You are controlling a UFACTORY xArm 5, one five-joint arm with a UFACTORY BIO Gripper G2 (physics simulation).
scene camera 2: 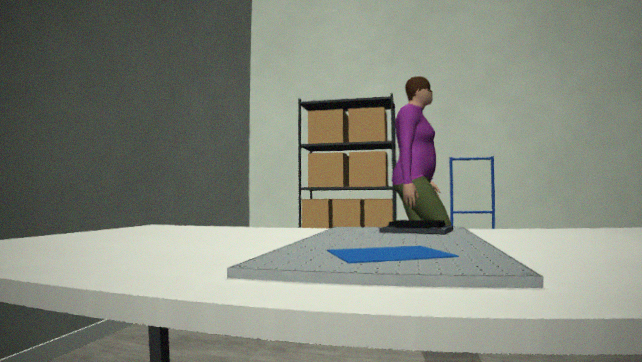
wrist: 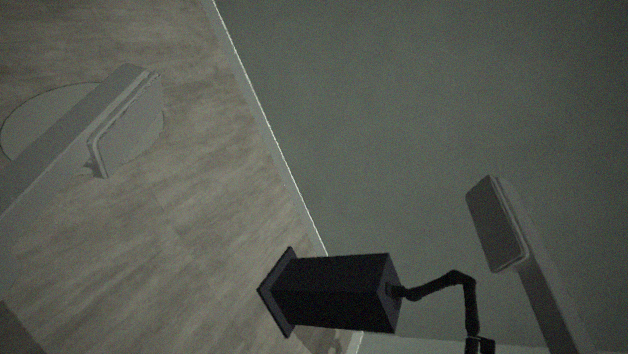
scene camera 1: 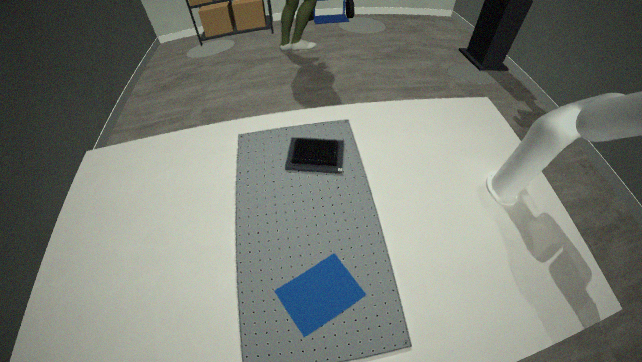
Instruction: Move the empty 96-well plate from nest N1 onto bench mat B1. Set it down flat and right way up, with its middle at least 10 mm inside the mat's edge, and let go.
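Places are measured from the arm's base along level axes (x ahead, y left, z up), in metres.
Pixels of known places: hand at its tool point: (wrist: 332,176); arm's base at its link origin: (scene camera 1: 502,188).
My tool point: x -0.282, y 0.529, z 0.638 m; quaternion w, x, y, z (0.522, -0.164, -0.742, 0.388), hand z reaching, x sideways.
Ahead of a thing's pixels: the offset from my tool point to its top centre. Level surfaces: height alone.
The black 96-well plate @(0.850 m ahead, 0.757 m right, 0.599 m down) (scene camera 1: 315,152) (scene camera 2: 416,224) sits flat in the dark nest N1 @(0.850 m ahead, 0.757 m right, 0.611 m down) (scene camera 1: 314,169) (scene camera 2: 415,230) at the far end of the grey perforated board. The blue bench mat B1 @(0.623 m down) (scene camera 1: 320,295) (scene camera 2: 392,254) lies flat on the near part of the board, turned at an angle to it. My gripper (wrist: 310,172) is open, its two fingers wide apart with nothing between them. It points at the floor and a wall, away from the plate and the mat, which do not show in the wrist view. The gripper does not show in the scene views.
The grey board (scene camera 1: 305,220) (scene camera 2: 385,279) lies on the white table @(0.638 m down) (scene camera 1: 150,240) (scene camera 2: 150,260). The arm (scene camera 1: 530,155) rises at the table's right side. Beyond the table are a person (scene camera 1: 295,22) (scene camera 2: 416,145), a shelf rack (scene camera 2: 347,146) with boxes, and a black pedestal (scene camera 1: 495,35) (wrist: 330,292).
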